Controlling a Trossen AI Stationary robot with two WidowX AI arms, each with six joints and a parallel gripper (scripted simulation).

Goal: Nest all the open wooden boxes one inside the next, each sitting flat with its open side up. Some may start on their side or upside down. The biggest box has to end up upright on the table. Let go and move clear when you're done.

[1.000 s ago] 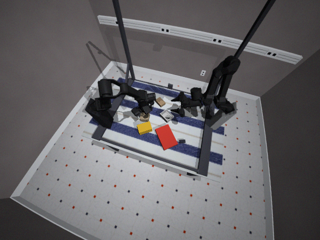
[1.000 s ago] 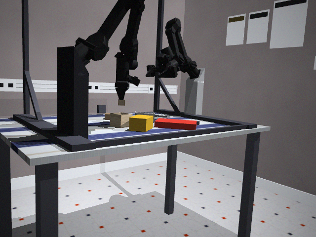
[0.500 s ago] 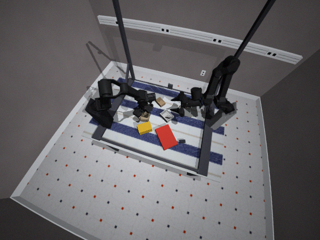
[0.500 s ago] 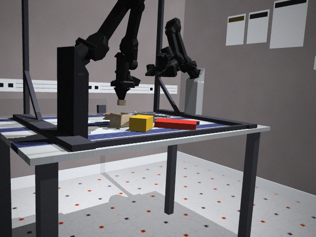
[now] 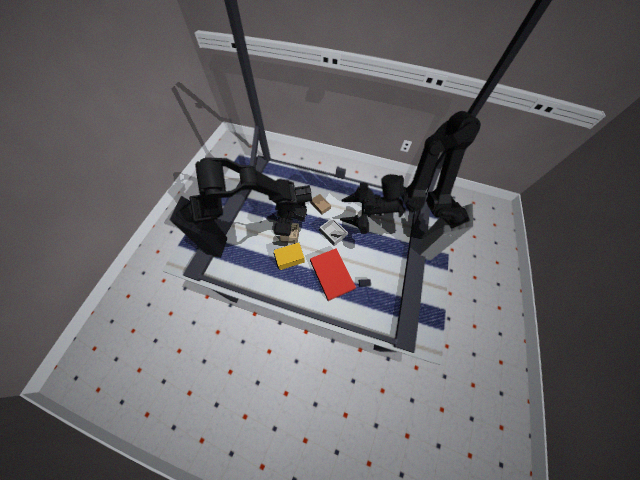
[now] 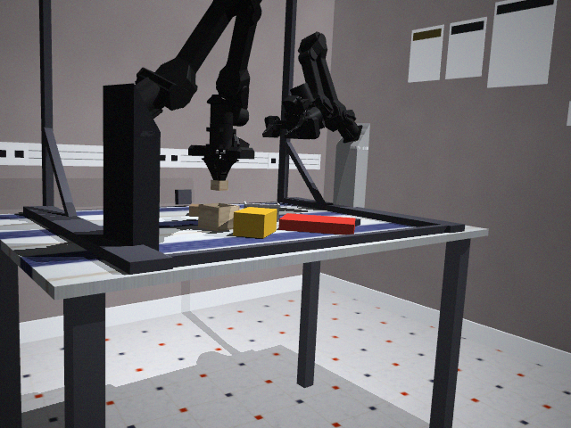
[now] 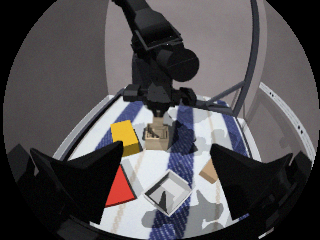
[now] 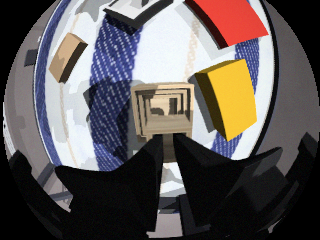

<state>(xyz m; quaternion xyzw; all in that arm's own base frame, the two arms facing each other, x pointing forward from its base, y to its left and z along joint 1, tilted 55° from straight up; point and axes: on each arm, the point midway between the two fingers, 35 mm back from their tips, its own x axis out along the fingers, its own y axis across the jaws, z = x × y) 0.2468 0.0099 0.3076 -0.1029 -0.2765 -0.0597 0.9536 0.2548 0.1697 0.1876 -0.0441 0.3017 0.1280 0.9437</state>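
The tiny wooden box is 40 mm below my right hand. The rest, counted from my right hand: white box (200 mm to the left, 120 mm below, 10 mm behind); then medium wooden box (120 mm below); then brown block (180 mm behind, 140 mm to the left, 130 mm below).
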